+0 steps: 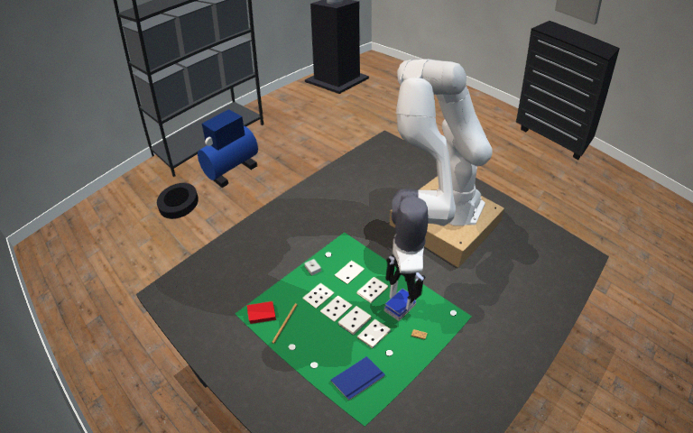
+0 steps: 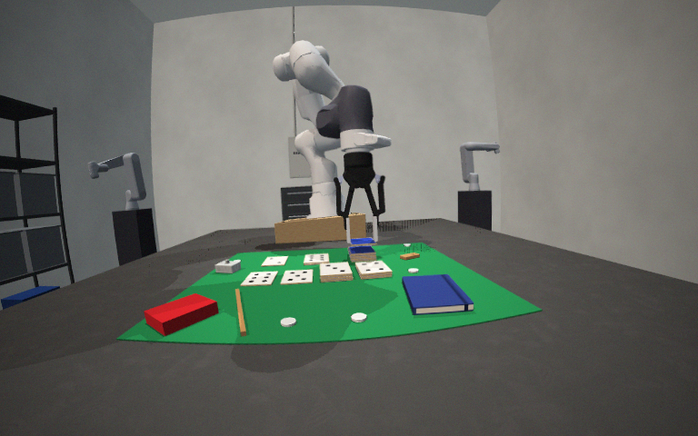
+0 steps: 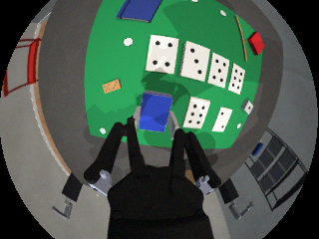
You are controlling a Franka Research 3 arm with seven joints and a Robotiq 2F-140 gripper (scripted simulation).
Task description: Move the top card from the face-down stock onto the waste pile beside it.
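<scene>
Now: hand 20 mm past the white card, 230 mm to the left of it and 70 mm above it. The rest, counted from my hand: red block: 320 mm ahead, 340 mm to the right, 60 mm below; wooden stick: 290 mm ahead, 250 mm to the right, 70 mm below; small grey box: 50 mm ahead, 340 mm to the right, 60 mm below.
</scene>
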